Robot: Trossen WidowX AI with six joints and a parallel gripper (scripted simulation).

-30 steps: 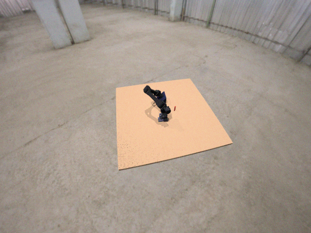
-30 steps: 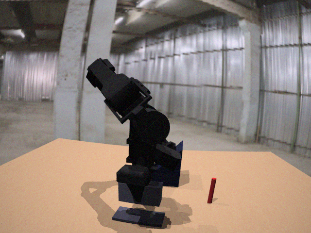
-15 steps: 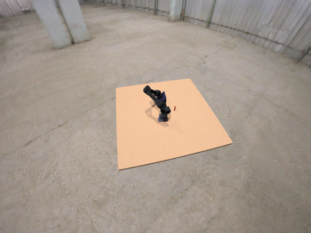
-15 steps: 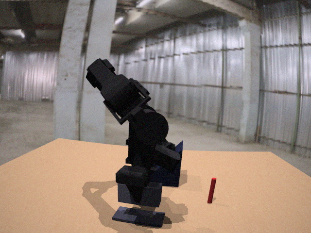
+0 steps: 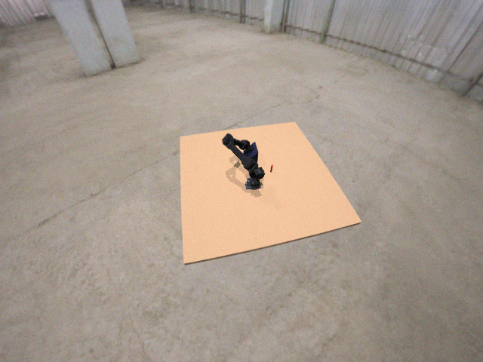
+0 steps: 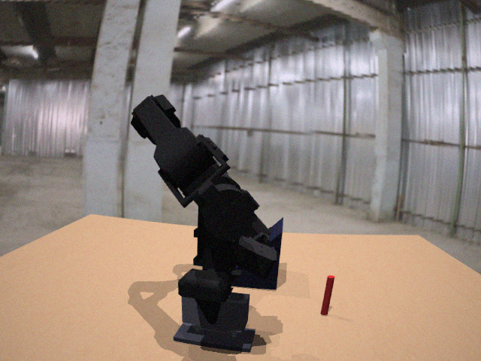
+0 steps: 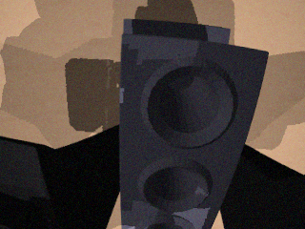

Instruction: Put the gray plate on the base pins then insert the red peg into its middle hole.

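Now: gripper tip 3 cm below the gray plate. From my gripper tip the other things lie so: red peg: 13 cm behind, 19 cm to the left; then base: 3 cm below.
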